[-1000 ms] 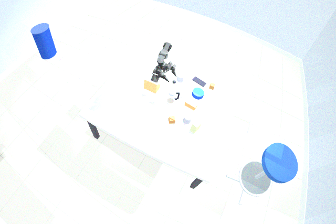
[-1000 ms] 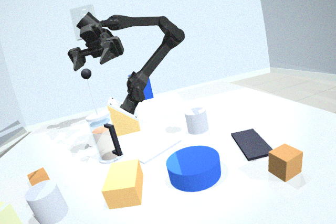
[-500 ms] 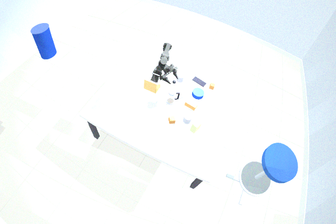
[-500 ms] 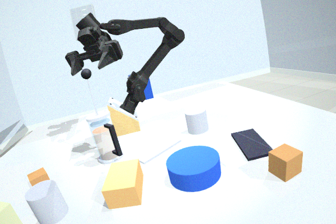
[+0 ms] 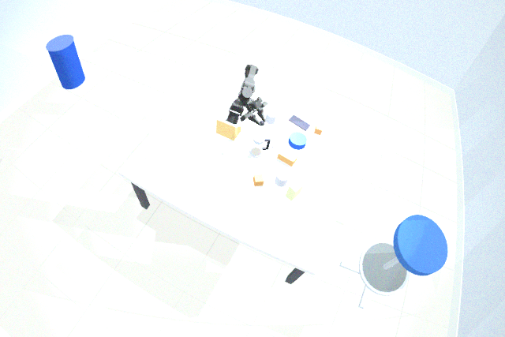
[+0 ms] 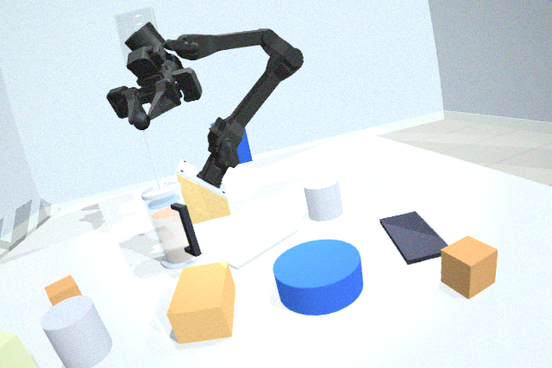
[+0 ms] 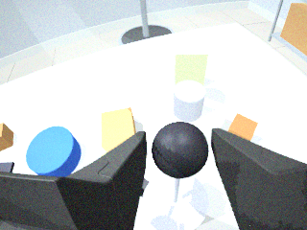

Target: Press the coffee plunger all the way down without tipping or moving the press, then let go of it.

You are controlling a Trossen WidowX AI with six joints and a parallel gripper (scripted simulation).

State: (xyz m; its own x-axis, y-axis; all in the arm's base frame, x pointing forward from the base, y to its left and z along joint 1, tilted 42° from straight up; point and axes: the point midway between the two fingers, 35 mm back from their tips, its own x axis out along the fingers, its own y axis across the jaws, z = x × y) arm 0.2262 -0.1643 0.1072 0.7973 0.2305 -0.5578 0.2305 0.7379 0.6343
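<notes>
Right now my gripper tip is 10 mm short of the glass coffee press, 10 mm to the right of it and 140 mm above it. Round my gripper tip: blue disc (180 mm ahead, 230 mm to the left, 250 mm below); dark slab (120 mm ahead, 410 mm to the left, 270 mm below); orange block (180 mm ahead, 70 mm to the left, 250 mm below).
</notes>
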